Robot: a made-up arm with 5 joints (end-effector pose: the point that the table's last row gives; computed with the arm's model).
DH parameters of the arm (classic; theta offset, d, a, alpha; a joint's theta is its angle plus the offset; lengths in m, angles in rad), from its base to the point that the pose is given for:
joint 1: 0 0.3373 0 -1.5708
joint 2: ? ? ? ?
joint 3: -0.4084 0 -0.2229 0
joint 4: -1.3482 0 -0.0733 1.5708
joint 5: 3.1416 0.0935 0 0
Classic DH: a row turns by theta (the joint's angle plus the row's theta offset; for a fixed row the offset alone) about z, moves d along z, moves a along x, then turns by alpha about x.
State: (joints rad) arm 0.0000 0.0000 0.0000 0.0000 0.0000
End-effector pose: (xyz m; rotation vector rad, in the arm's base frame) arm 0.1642 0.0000 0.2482 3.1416 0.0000 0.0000
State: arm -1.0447 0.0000 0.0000 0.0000 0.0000
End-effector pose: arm 0.0825 -0.1420 0.2482 2.7226 -1.5674 0.0000
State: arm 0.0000 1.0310 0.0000 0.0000 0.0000
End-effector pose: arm 0.0080 0.0000 0.1507 2.7333 0.0000 -1.5487
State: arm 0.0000 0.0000 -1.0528 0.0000 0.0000
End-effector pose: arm 0.3725 0.0000 0.5116 2.7163 0.0000 1.5784
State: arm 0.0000 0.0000 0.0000 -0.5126 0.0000
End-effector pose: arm 0.2006 0.0000 0.2962 3.0390 0.0000 0.7964
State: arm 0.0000 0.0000 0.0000 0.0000 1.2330
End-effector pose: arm 0.1642 0.0000 0.2482 2.5632 -1.8164 0.0000
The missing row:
joint 2: -1.385 0 0.2257 0
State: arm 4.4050 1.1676 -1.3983 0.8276 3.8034
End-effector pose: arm -0.0987 -0.3108 0.0671 -2.4967 -0.7745 -0.4595
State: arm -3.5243 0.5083 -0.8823 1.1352 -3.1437
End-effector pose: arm -0.2395 0.0964 0.2081 2.7414 -0.5281 1.0964
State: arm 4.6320 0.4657 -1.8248 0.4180 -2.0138
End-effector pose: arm -0.0384 -0.4769 0.5234 2.1795 0.3995 -0.2916
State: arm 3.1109 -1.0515 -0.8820 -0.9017 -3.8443
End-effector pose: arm 0.0278 -0.0009 0.7180 -0.3724 -0.1301 2.3848
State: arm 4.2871 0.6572 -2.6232 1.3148 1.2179
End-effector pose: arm -0.1919 -0.4237 0.5866 -0.1001 -2.7646 0.8642
